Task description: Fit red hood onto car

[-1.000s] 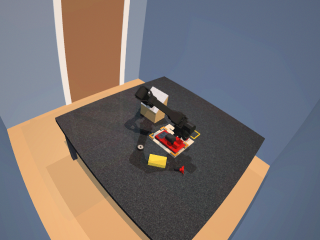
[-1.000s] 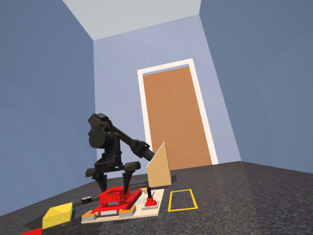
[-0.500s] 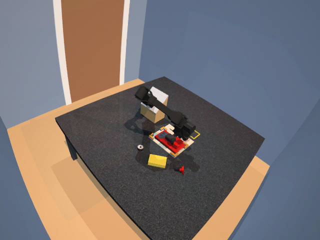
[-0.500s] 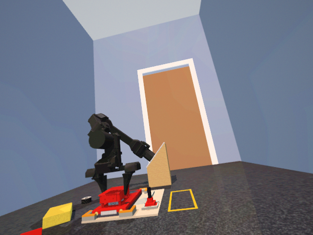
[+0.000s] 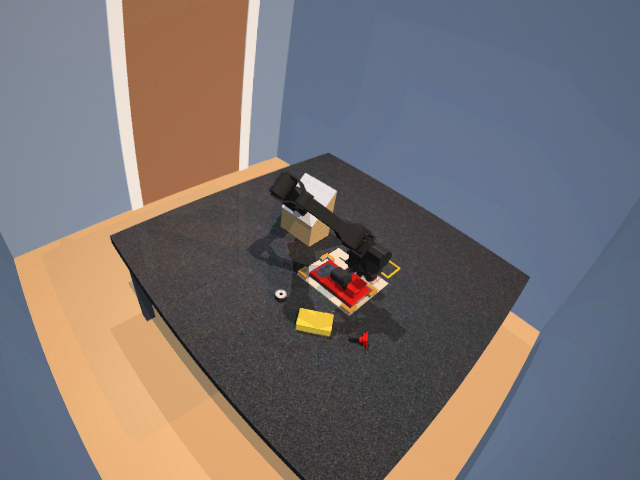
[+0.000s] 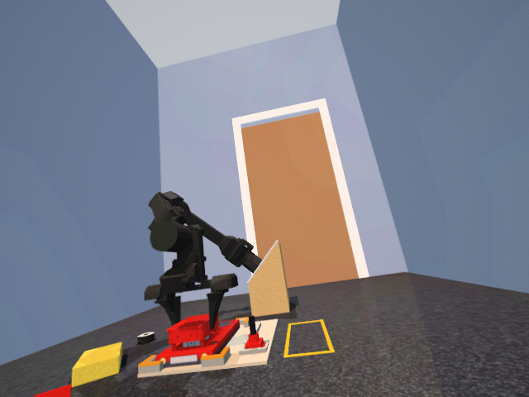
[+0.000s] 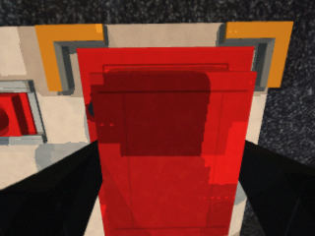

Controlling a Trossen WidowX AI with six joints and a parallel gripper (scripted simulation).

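Now: the red hood 1 cm above my gripper tip. From my gripper tip the other things lie so: grey engine block (1 cm behind, 2 cm below); then yellow block (2 cm ahead, 19 cm to the right, 3 cm below); then cream jig (5 cm behind, 2 cm to the left, 3 cm below).
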